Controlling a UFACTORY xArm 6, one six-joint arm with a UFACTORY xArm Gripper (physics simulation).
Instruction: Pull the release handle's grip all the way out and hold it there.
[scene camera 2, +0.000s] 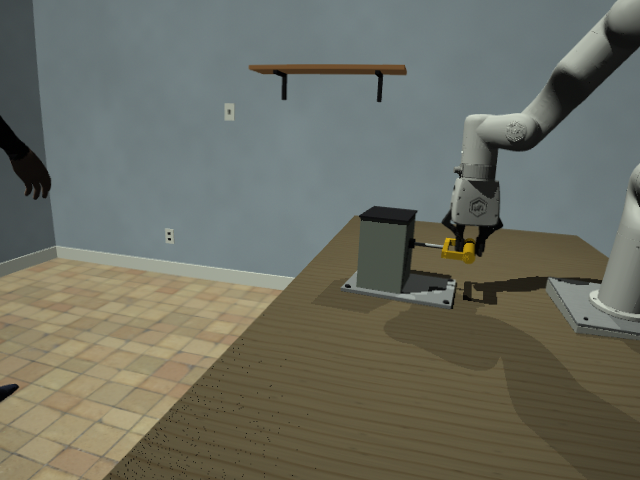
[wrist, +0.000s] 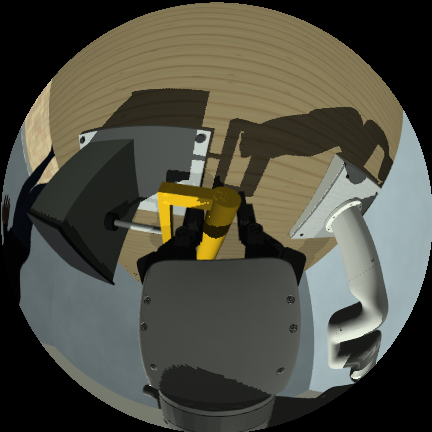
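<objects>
The gripper is visible in the wrist view and in scene camera 2. On the gripper, (scene camera 2: 481, 228) and (wrist: 257, 243) are the same spot.
</objects>
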